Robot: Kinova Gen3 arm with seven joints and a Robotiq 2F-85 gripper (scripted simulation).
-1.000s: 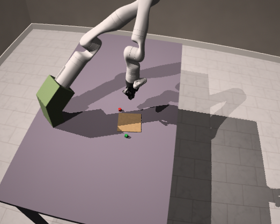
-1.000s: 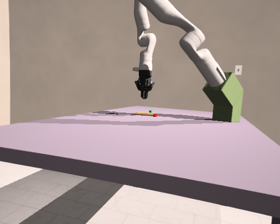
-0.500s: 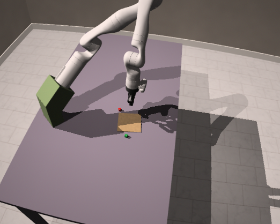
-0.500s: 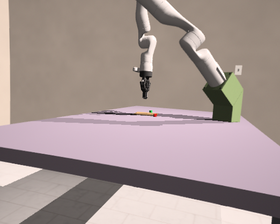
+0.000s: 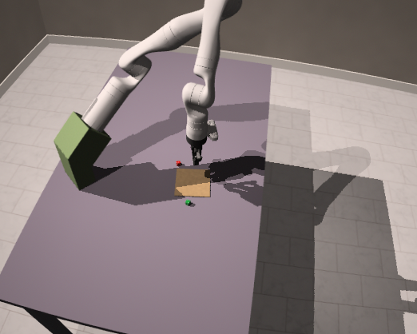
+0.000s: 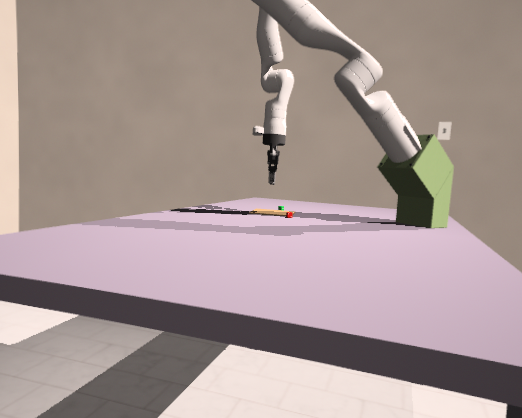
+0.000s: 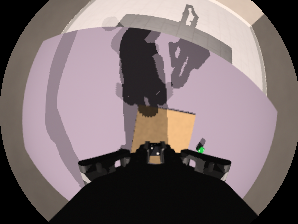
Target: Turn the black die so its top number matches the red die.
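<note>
Right now the tan mat is 12 cm below my hand and 2 cm to the right of it. Also, from my hand: black die 1 cm below; green die 13 cm to the right, 11 cm below, 2 cm ahead; red die 11 cm below, 9 cm behind, 5 cm to the left.
</note>
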